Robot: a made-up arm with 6 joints. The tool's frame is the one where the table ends. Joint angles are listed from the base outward.
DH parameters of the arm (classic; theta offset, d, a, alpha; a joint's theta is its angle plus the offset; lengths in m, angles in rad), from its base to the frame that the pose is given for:
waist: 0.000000 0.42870 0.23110 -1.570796
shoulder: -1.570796 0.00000 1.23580 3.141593
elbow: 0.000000 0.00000 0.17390 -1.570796
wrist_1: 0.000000 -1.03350 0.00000 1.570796
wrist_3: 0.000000 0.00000 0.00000 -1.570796
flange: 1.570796 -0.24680 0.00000 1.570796
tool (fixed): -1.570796 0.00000 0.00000 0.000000
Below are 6 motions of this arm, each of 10 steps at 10 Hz.
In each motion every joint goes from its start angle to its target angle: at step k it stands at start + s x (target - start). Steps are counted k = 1, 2, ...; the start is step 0. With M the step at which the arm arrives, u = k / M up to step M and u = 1 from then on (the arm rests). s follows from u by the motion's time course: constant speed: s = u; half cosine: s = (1 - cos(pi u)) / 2; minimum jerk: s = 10 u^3 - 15 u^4 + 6 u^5.
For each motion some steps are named. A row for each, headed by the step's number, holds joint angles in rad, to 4 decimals.
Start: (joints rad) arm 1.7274 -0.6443 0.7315 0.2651 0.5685 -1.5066
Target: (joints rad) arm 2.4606 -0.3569 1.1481 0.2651 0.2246 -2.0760
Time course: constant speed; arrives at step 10
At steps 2, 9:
2: 1.8740 -0.5868 0.8148 0.2651 0.4997 -1.6205
9: 2.3873 -0.3856 1.1064 0.2651 0.2590 -2.0191

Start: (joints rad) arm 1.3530 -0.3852 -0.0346 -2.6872 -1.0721 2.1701
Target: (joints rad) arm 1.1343 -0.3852 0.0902 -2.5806 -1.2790 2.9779
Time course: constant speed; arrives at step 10
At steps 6, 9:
6: 1.2218 -0.3852 0.0403 -2.6232 -1.1962 2.6548
9: 1.1562 -0.3852 0.0777 -2.5913 -1.2583 2.8971

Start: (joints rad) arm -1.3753 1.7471 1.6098 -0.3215 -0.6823 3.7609
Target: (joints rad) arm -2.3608 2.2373 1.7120 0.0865 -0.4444 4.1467
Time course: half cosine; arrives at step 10
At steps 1, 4, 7, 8, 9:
1: -1.3994 1.7591 1.6123 -0.3115 -0.6765 3.7703
4: -1.7158 1.9165 1.6451 -0.1805 -0.6001 3.8942
7: -2.1577 2.1363 1.6909 0.0024 -0.4934 4.0672
8: -2.2667 2.1905 1.7022 0.0475 -0.4671 4.1099
9: -2.3367 2.2253 1.7095 0.0765 -0.4502 4.1373

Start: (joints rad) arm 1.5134 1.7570 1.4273 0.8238 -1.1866 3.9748
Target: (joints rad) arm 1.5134 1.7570 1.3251 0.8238 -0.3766 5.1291
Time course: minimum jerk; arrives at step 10
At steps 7, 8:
7: 1.5134 1.7570 1.3418 0.8238 -0.5087 4.9409
8: 1.5134 1.7570 1.3310 0.8238 -0.4235 5.0622

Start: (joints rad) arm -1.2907 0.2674 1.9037 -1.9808 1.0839 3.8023
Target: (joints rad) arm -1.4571 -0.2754 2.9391 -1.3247 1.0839 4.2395
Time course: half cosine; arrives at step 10
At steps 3, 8, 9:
3: -1.3250 0.1555 2.1171 -1.8456 1.0839 3.8924
8: -1.4412 -0.2236 2.8402 -1.3874 1.0839 4.1978
9: -1.4530 -0.2621 2.9138 -1.3408 1.0839 4.2288

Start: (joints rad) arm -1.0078 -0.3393 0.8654 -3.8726 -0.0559 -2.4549
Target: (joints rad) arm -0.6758 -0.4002 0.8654 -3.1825 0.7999 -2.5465
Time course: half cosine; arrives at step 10
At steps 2, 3, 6, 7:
2: -0.9761 -0.3451 0.8654 -3.8067 0.0258 -2.4636
3: -0.9394 -0.3519 0.8654 -3.7304 0.1205 -2.4738
6: -0.7905 -0.3792 0.8654 -3.4209 0.5042 -2.5149
7: -0.7442 -0.3876 0.8654 -3.3247 0.6235 -2.5276

